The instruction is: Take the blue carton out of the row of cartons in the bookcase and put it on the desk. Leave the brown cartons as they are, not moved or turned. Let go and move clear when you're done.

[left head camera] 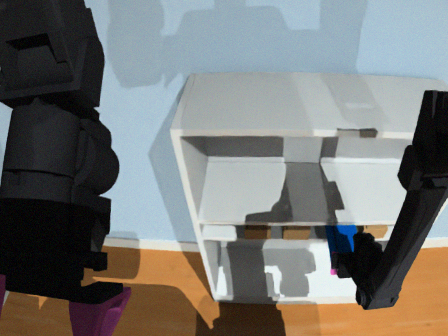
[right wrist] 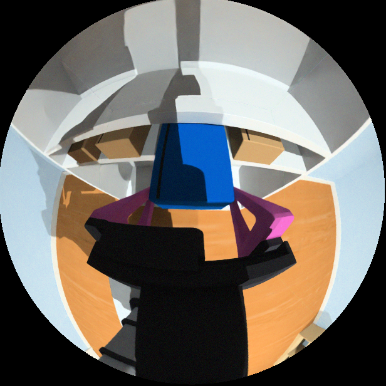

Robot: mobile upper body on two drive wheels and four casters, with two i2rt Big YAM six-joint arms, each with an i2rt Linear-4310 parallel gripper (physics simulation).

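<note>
The blue carton (left head camera: 345, 237) (right wrist: 195, 165) sticks out over the front edge of the middle shelf of the white bookcase (left head camera: 250, 105) (right wrist: 270, 105). My right gripper (right wrist: 191, 190) is shut on its front end, with a pink finger at each side; in the left head camera the arm hides part of it. Brown cartons (left head camera: 257, 232) (left head camera: 296, 232) (left head camera: 375, 230) (right wrist: 123, 143) (right wrist: 257, 146) stand in the same shelf row, on both sides of the blue carton and apart from it. My left gripper is open at the lower left of the left head camera, partly cut off by the frame. The desk is not recognisable in these views.
The upper shelf board (left head camera: 245, 187) lies above the carton row, and a lower white shelf (left head camera: 325, 285) lies below it. A blue wall (left head camera: 135, 115) stands behind the bookcase. Wooden floor (left head camera: 160, 270) (right wrist: 300, 250) shows around it. A tan object (right wrist: 312, 332) shows at the lower right of the right wrist view.
</note>
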